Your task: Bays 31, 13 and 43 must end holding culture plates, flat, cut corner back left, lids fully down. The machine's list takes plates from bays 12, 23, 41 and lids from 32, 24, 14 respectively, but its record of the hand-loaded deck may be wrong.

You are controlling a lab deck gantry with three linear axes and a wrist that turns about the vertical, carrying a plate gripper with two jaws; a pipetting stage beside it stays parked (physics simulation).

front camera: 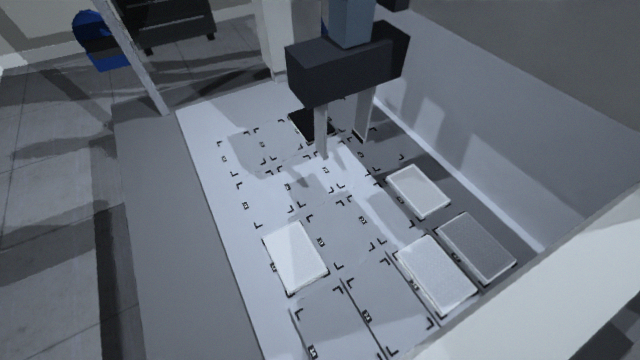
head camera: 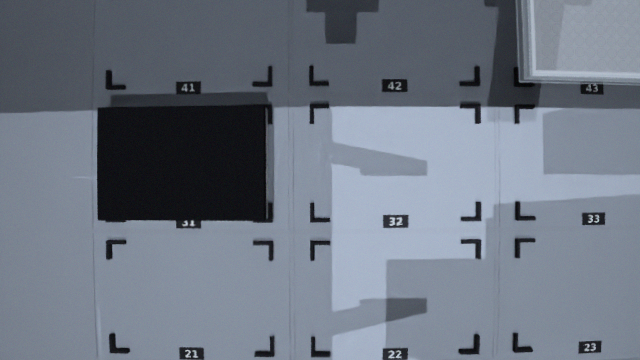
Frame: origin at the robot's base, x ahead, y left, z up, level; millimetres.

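Where they show: gripper, fingertip midpoint: (front camera: 340, 145); robot's base, link origin: (front camera: 218, 143).
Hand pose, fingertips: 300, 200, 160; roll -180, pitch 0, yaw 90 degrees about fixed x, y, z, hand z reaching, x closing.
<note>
Things, the pixels of their top centre, and the offset from my fingertips, as dx, dy, dz.
- black-topped rectangular piece, top centre: (head camera: 178, 163) (front camera: 311, 121) -236, +57, -144
- pale plate-shaped piece, top centre: (head camera: 607, 23) (front camera: 417, 188) +92, +164, -144
- white plate-shaped piece, top centre: (front camera: 293, 253) +92, -157, -144
- pale textured piece, top centre: (front camera: 435, 270) +256, +57, -131
My gripper (front camera: 341, 148) is open with its jaws wide apart and nothing between them, near bays 32 and 42. It does not show in the head view. A black-topped rectangular piece (front camera: 305, 124) (head camera: 182, 162) lies at bay 31, partly behind a jaw in the front view. A pale plate-shaped piece (front camera: 419, 190) (head camera: 595, 37) lies at bay 43, cut off by the head view's edge, its top finely patterned there. A white plate-shaped piece (front camera: 296, 256) lies flat at bay 13. Lid seating and cut corners are too unclear to tell.
A pale textured piece (front camera: 437, 274) lies at bay 34, beside a greyer one (front camera: 476, 246) at bay 44. A tall wall (front camera: 500, 125) runs along the deck's right side. A slanted post (front camera: 135, 60) stands at the back left. Jaw-shaped shadows cross bays 32 and 22.
</note>
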